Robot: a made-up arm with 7 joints.
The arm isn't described. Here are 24 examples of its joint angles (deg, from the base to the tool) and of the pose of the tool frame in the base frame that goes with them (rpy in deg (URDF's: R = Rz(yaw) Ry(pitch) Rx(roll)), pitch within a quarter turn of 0, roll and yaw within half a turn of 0; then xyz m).
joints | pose
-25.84 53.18 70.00 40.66 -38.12 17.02 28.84 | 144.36 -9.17 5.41 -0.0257 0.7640 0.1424
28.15 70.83 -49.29 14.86 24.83 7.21 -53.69 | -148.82 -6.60 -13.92 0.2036 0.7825 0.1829
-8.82 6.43 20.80 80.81 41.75 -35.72 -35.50 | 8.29 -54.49 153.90 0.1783 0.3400 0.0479
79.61 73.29 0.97 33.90 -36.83 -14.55 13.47 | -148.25 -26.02 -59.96 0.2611 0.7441 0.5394
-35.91 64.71 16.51 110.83 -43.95 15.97 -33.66 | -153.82 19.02 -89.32 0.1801 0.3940 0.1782
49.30 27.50 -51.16 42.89 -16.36 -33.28 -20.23 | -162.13 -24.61 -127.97 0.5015 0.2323 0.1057
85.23 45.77 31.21 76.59 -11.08 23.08 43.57 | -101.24 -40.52 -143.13 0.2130 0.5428 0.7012
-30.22 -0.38 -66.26 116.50 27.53 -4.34 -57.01 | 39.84 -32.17 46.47 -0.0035 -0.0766 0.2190
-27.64 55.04 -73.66 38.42 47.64 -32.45 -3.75 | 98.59 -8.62 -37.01 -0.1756 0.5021 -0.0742
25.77 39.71 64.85 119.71 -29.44 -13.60 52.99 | -142.65 -3.42 -80.95 0.1345 0.4340 0.4570
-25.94 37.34 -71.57 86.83 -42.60 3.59 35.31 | 75.57 -38.18 -118.56 -0.2278 0.1355 -0.0530
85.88 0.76 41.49 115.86 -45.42 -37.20 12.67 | -61.17 11.39 -104.27 0.2320 0.2768 0.6388
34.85 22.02 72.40 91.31 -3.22 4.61 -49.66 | 3.92 -54.14 -144.70 0.1667 0.5583 0.3355
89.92 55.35 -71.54 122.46 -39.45 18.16 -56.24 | -86.15 37.85 -119.83 0.3154 0.1364 0.4652
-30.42 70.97 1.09 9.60 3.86 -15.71 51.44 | 100.79 15.61 -23.05 -0.0866 0.7749 0.1548
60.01 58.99 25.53 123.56 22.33 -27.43 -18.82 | -81.89 43.97 -146.49 0.0640 0.3224 0.5797
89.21 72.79 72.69 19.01 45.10 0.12 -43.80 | 37.44 27.73 177.84 0.0457 0.8476 0.4155
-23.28 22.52 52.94 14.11 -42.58 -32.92 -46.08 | 171.69 -17.18 -14.03 -0.1895 0.4337 -0.1718
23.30 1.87 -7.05 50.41 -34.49 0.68 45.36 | 108.73 -47.69 -74.20 0.4073 0.0754 -0.0188
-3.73 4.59 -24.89 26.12 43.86 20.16 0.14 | 77.53 3.01 15.71 0.1061 0.1473 -0.2534
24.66 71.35 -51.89 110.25 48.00 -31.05 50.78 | 169.27 -69.78 -172.84 0.2253 0.2915 0.2719
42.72 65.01 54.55 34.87 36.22 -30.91 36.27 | -76.29 -25.21 -144.76 0.1150 0.7559 0.4284
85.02 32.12 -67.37 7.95 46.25 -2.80 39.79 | 142.97 -66.58 -68.90 0.6068 0.4468 0.4254
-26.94 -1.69 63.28 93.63 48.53 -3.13 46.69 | -30.47 -64.26 141.63 -0.0665 0.4309 0.1230
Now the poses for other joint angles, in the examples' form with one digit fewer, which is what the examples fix.
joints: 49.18 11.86 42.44 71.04 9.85 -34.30 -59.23
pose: 5.3 -22.2 -163.0 0.388 0.438 0.343
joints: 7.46 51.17 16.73 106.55 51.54 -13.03 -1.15
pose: -92.8 -46.2 -178.8 0.228 0.399 0.408
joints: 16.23 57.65 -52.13 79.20 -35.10 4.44 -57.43
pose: -156.2 6.6 -107.1 0.261 0.351 0.012
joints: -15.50 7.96 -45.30 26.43 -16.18 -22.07 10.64
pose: 76.3 -33.1 -59.9 -0.134 0.092 -0.224
